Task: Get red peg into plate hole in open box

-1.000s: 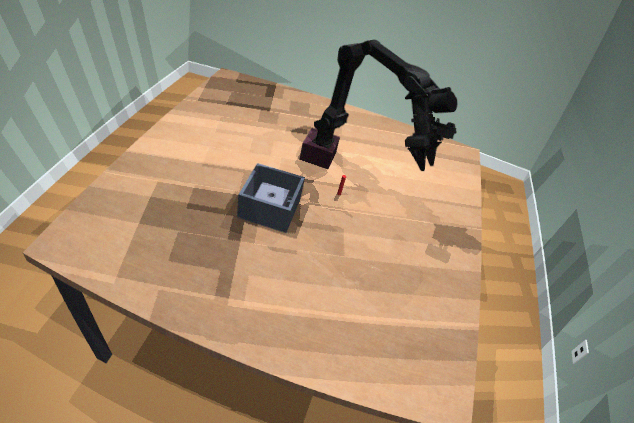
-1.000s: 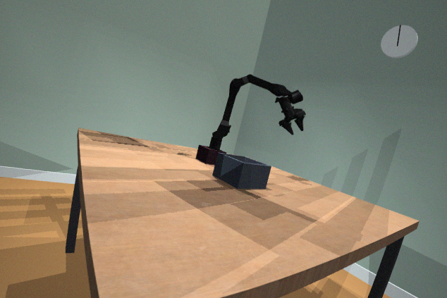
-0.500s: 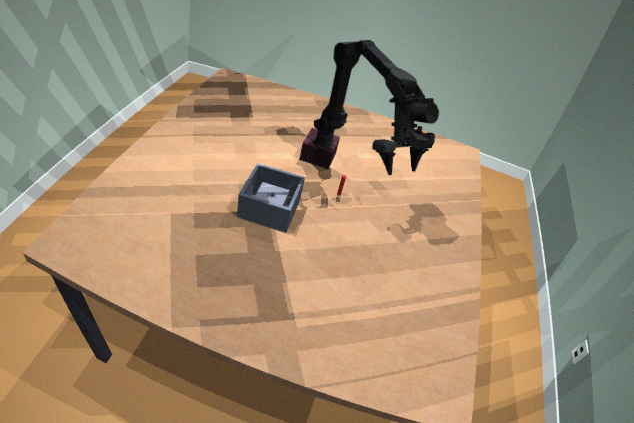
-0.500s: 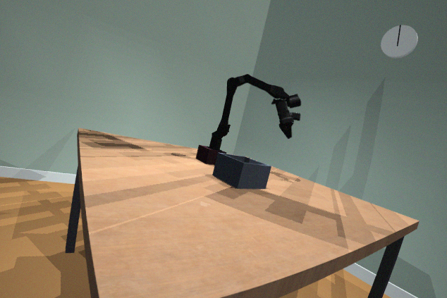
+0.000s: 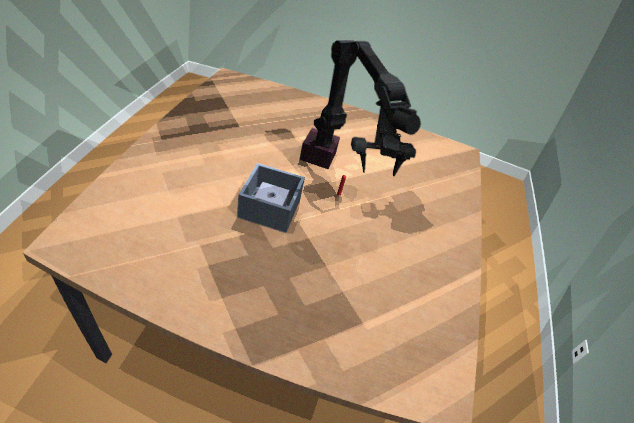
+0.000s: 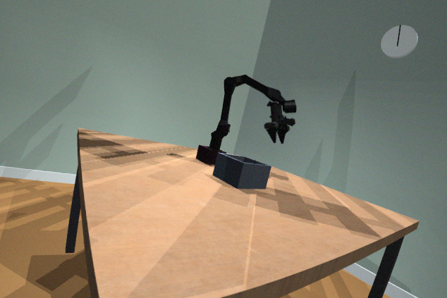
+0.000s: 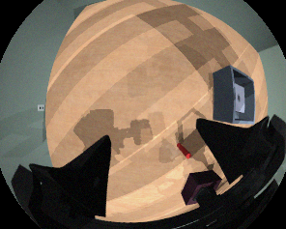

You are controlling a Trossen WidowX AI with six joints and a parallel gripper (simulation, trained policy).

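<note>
Now: the red peg 15 cm below my gripper tip, 11 cm to the right of it and 7 cm behind it. The rest, counted from my gripper tip: plate: 28 cm to the right, 15 cm below, 12 cm ahead; then box: 28 cm to the right, 16 cm below, 12 cm ahead.
</note>
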